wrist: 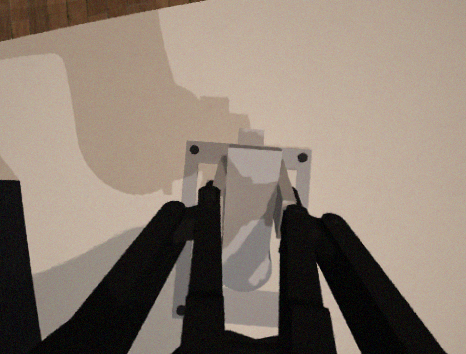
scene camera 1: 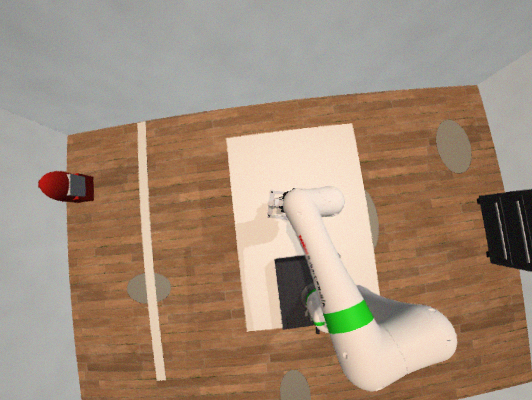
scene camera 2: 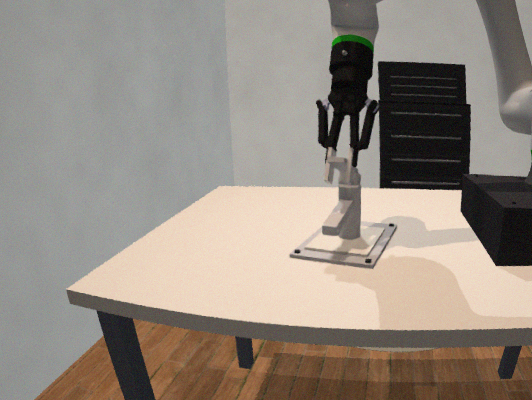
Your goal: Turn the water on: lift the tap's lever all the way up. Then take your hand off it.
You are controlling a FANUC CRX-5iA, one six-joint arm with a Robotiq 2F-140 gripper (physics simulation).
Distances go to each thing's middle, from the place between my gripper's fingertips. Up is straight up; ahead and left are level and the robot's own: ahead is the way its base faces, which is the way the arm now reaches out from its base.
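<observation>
Position of the lever (wrist: pixel 253 172) from my hand: 1 cm above, 1 cm behind, 4 cm to the right. The flat base plate (scene camera 2: pixel 299 253) is 14 cm below my hand, 1 cm behind it and 7 cm to the right of it. Going by their middles, the lever is the nearest to my hand of the things named here.
</observation>
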